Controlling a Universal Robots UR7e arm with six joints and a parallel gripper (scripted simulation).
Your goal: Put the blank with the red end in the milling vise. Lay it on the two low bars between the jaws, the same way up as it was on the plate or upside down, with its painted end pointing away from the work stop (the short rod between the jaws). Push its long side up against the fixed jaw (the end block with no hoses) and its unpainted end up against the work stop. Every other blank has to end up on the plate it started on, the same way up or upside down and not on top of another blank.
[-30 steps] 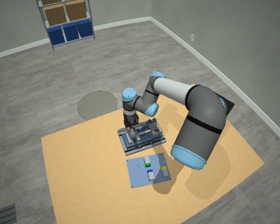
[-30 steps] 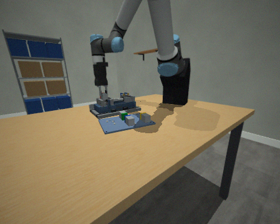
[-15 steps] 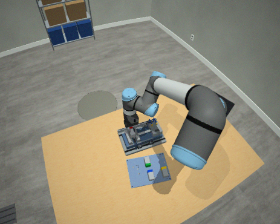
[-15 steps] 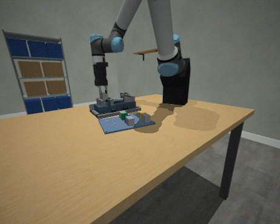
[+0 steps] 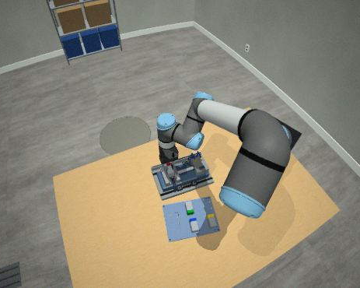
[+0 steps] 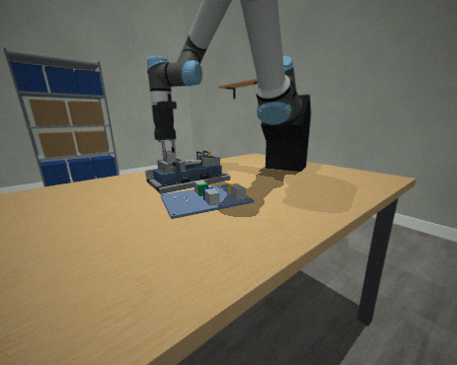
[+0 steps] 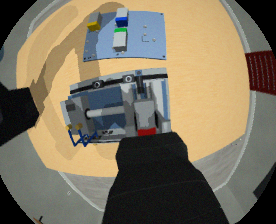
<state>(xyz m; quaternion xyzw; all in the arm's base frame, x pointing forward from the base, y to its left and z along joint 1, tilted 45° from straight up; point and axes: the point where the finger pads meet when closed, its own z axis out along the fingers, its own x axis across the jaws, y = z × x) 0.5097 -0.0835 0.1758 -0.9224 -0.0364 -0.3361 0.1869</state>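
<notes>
The red-ended blank is 2 cm below my hand. From my hand the other things lie so: green-ended blank 8 cm behind, 18 cm to the left, 10 cm below; then milling vise 7 cm behind, 1 cm to the right, 9 cm below; then plate 8 cm behind, 23 cm to the left, 12 cm below.
</notes>
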